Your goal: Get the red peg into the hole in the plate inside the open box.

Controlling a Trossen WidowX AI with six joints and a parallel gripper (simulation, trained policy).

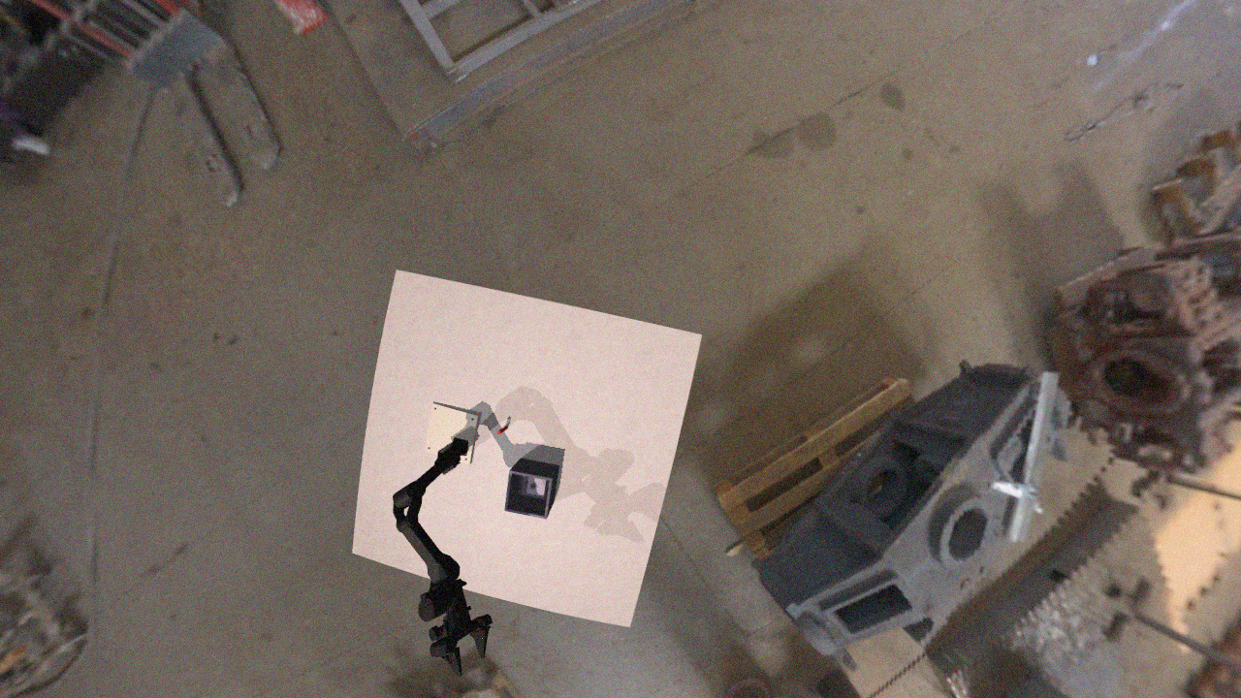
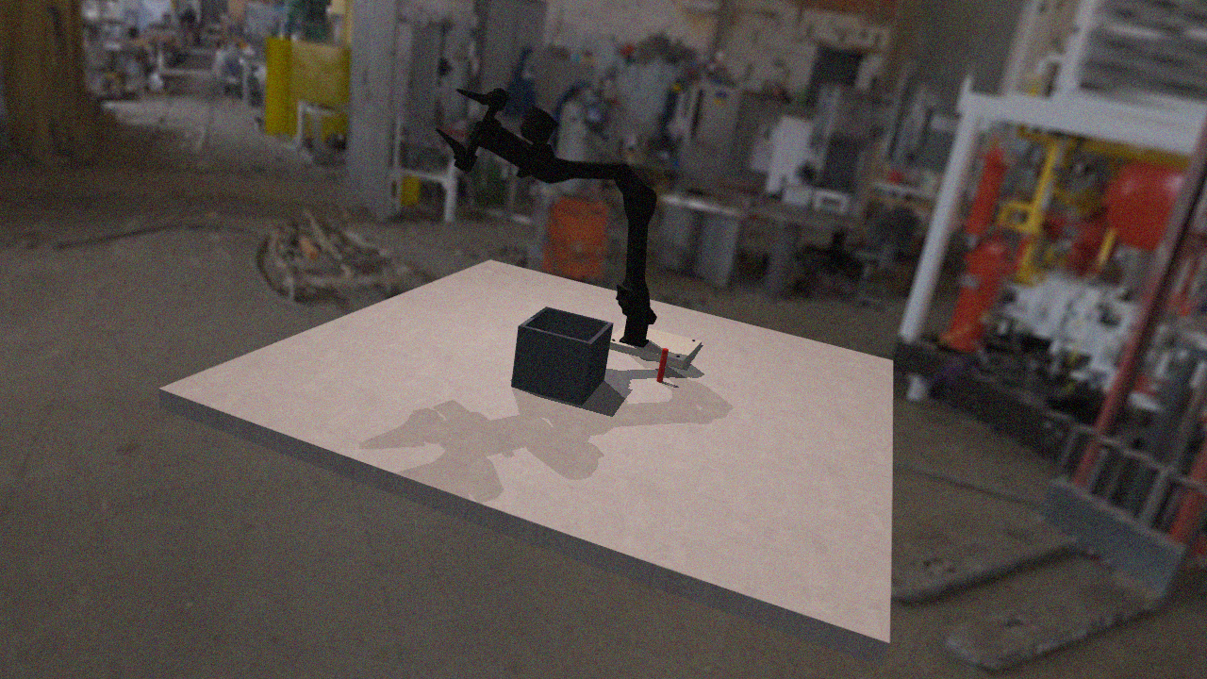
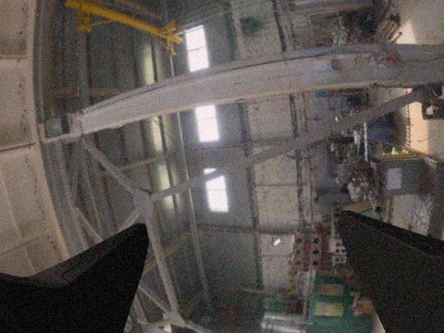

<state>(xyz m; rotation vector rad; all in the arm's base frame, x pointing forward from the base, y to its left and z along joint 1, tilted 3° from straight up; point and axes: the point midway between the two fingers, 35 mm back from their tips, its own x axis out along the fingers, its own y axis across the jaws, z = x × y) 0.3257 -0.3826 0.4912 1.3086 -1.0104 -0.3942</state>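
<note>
Now: gripper tip 14 cm past the red peg, 52 cm to the right of it and 49 cm above it. The rest, counted from my gripper tip: plate 1 cm ahead, 33 cm to the left, 49 cm below.
</note>
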